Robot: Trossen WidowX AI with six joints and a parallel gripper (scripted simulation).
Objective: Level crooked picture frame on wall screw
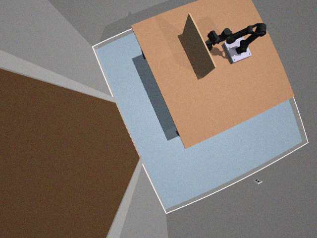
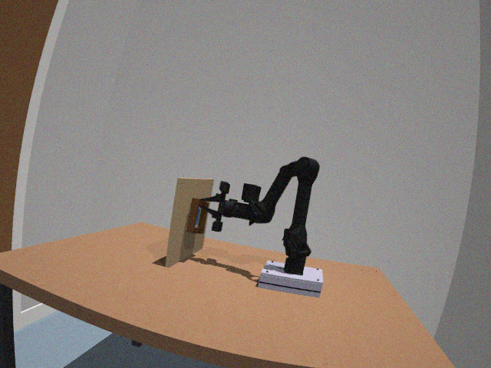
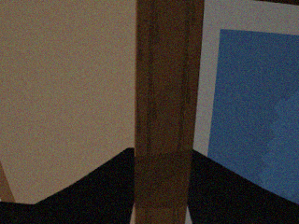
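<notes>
The picture frame lies 50 mm below my gripper tip and 10 mm to the left of it. From my gripper tip the other things lie so: wall panel 70 mm below, 20 mm to the right, 10 mm ahead.
</notes>
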